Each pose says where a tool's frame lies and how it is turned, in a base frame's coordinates. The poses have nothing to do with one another.
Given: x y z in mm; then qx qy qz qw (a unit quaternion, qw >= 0).
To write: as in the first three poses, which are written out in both.
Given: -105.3 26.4 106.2 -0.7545 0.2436 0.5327 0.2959
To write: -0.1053 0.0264 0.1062 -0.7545 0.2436 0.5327 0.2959
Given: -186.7 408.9 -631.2 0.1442 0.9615 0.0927 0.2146
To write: -0.1867 0.4089 -0.6312 0.1442 0.9615 0.0927 0.2146
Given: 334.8 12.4 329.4 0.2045 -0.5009 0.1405 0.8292
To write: 0.3348 0.0124 0.3294 0.2045 -0.5009 0.1405 0.8292
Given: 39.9 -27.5 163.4 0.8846 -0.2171 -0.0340 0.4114
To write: 0.0399 -0.0275 0.1634 0.8846 -0.2171 -0.0340 0.4114
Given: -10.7 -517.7 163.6 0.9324 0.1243 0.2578 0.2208
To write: -0.0107 -0.5177 0.1636 0.9324 0.1243 0.2578 0.2208
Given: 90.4 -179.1 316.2 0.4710 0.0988 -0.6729 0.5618
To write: 0.0904 -0.1791 0.3162 0.4710 0.0988 -0.6729 0.5618
